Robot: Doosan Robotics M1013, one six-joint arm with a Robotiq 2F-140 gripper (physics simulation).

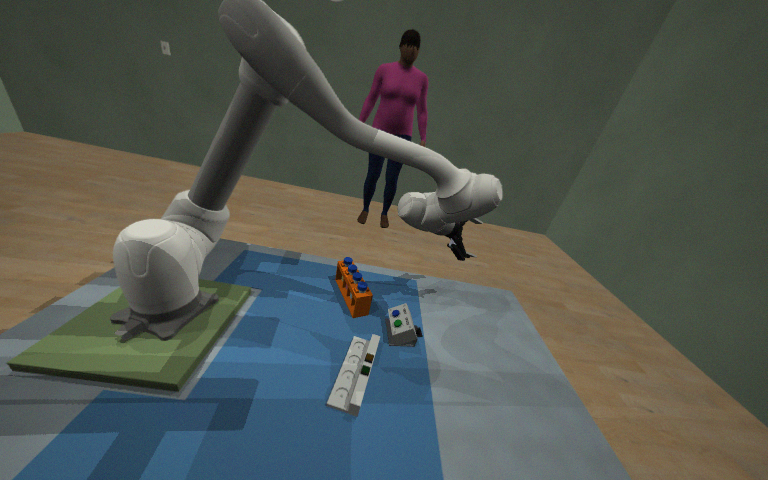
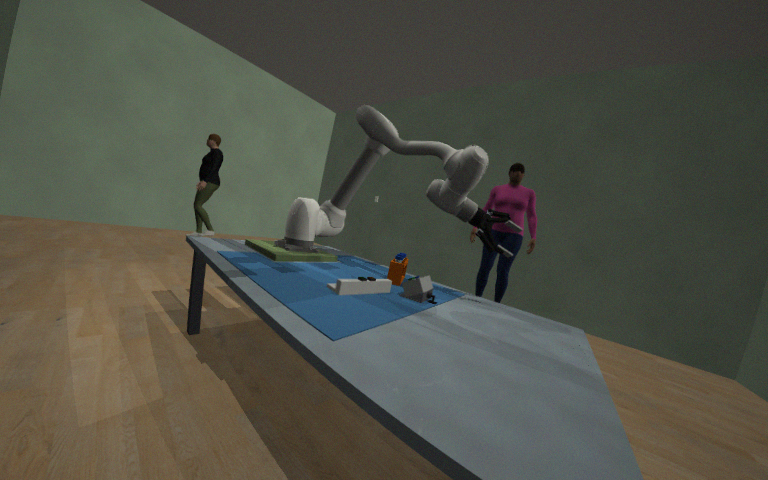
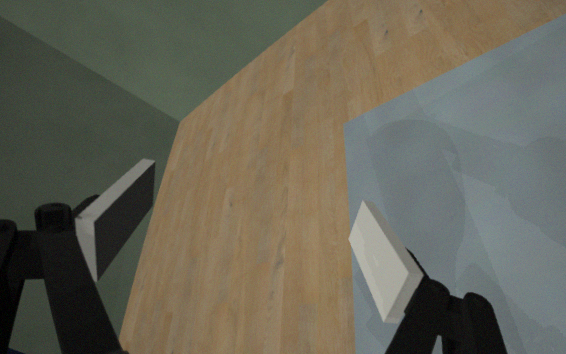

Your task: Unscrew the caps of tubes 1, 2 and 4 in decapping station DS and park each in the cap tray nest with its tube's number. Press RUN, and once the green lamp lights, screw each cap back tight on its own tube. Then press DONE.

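Places are measured from the arm's base along level axes (x right, y ahead, z up), in millimetres.
Pixels of known places: gripper, fingertip midpoint: (image 1: pixel 476 239) (image 2: pixel 515 243) (image 3: pixel 258 203); arm's base, origin of the base link: (image 1: pixel 169 309) (image 2: pixel 297 248).
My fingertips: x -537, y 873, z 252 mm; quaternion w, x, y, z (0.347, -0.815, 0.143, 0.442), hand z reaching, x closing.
Ahead of a thing's pixels: the offset from my fingertips to its top centre. "spot": to the spot under its first point. Level surfaces: height alone.
An orange decapping station @(dy -413, dx +222, dz -175 mm) (image 1: pixel 360 306) (image 2: pixel 397 272) holds tubes in a row, with several blue caps on top, the nearest cap @(dy -364, dx +283, dz -157 mm) (image 1: pixel 362 286) among them. Their numbers cannot be read. The white cap tray @(dy -294, dx +517, dz -225 mm) (image 1: pixel 344 375) (image 2: pixel 363 287) has a row of round nests that look empty; two dark lamps, one brownish @(spot: dy -267, dx +498, dz -225 mm) (image 1: pixel 369 357) and one dark green @(dy -266, dx +537, dz -225 mm) (image 1: pixel 365 370), sit on its raised side. A grey control box @(dy -199, dx +322, dz -194 mm) (image 1: pixel 401 333) (image 2: pixel 419 288) carries a blue button @(dy -227, dx +308, dz -203 mm) (image 1: pixel 395 313) and a green button @(dy -212, dx +351, dz -203 mm) (image 1: pixel 398 323). My gripper (image 2: pixel 509 240) (image 3: pixel 258 203) is open and empty, high above the table and away from the station.
The blue mat @(dz -278 mm) (image 1: pixel 305 430) (image 2: pixel 339 322) lies on the grey table @(dz -281 mm) (image 1: pixel 509 396) (image 2: pixel 481 367). The arm's base stands on a green plate (image 1: pixel 113 362) (image 2: pixel 317 257). A person in pink (image 1: pixel 396 101) (image 2: pixel 512 206) stands behind the table; another in black (image 2: pixel 210 166) stands farther left.
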